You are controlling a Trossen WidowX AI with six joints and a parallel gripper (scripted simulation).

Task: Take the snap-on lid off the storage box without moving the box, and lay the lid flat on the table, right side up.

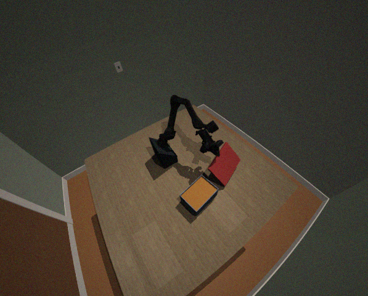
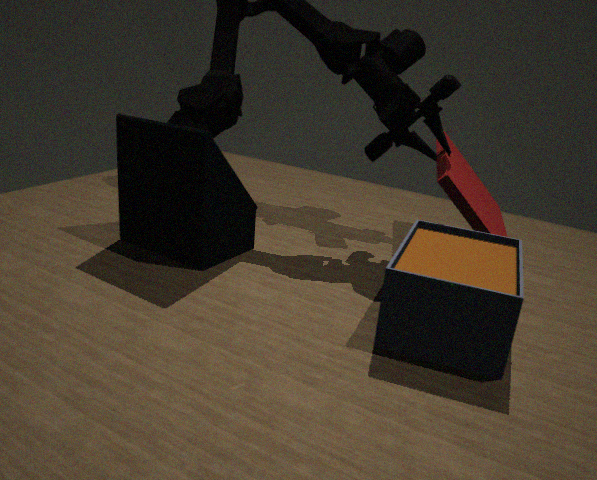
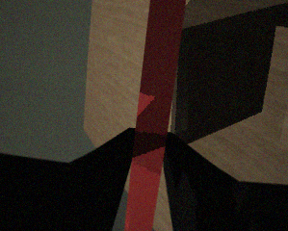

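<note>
Right now the red lid is 60 mm below my gripper tip, 50 mm ahead of it and 30 mm to the left of it. The rest, counted from my gripper tip: storage box: 250 mm to the right, 120 mm below, 100 mm ahead.
</note>
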